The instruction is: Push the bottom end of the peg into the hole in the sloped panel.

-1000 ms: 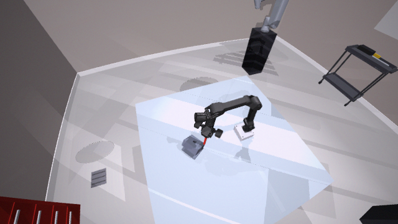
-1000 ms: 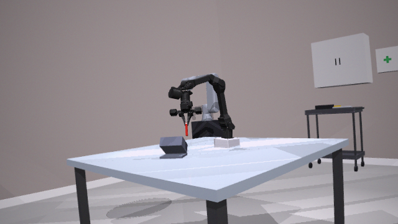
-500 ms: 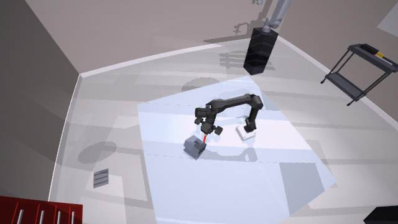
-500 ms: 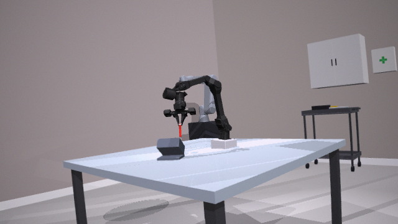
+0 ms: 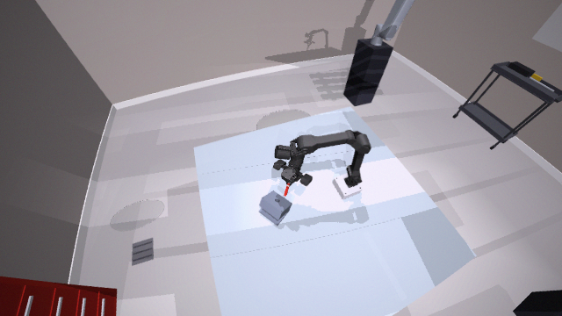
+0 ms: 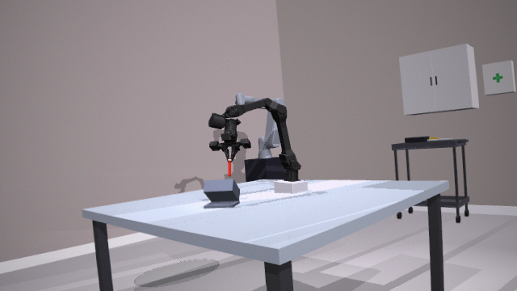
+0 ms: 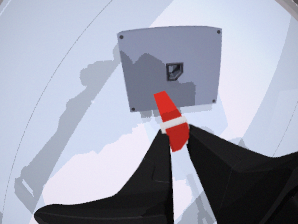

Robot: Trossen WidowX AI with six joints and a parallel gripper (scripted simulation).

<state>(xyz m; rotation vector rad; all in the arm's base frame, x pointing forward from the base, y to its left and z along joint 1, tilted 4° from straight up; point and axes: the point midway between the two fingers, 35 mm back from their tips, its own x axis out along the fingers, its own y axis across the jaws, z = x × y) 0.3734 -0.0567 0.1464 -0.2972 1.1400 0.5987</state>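
Right now my gripper tip is 8 cm short of the grey sloped panel, 2 cm to the right of it and 12 cm above it. Also, from my gripper tip: red peg (1 cm ahead, 1 cm below).
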